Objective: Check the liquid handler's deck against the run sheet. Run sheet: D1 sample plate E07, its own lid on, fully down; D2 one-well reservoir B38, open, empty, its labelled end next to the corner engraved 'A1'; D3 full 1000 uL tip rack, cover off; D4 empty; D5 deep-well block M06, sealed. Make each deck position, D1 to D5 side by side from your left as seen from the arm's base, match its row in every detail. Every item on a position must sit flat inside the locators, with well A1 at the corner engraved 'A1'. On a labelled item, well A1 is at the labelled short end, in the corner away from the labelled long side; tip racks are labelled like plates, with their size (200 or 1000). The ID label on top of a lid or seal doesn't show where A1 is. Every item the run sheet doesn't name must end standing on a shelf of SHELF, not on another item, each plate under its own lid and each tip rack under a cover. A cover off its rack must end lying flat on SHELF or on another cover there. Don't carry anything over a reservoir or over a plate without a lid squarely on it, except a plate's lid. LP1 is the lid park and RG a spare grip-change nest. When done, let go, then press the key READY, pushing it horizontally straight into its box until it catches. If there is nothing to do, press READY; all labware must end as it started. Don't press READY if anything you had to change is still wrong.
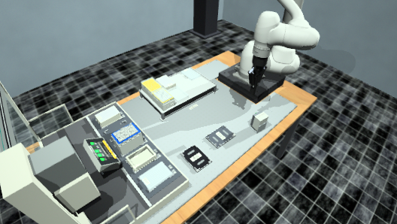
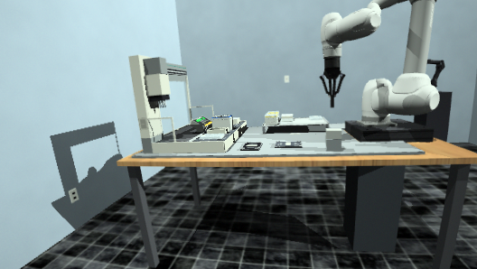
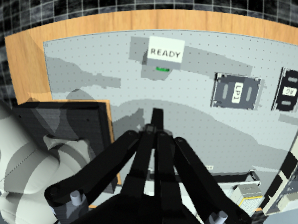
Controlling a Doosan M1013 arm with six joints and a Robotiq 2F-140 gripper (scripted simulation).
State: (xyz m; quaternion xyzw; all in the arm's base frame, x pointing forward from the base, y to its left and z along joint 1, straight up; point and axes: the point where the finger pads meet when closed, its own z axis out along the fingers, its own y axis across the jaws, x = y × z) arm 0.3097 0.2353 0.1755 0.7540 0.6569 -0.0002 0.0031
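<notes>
The grey key box is 17 cm below my hand, 8 cm to the left of it and 1 cm ahead of it. The rest, counted from my hand: clear cover 40 cm to the right, 34 cm ahead, 11 cm below; yellow-rimmed tip rack 39 cm to the right, 34 cm ahead, 13 cm below; shelf 46 cm to the right, 18 cm below, 17 cm ahead.
</notes>
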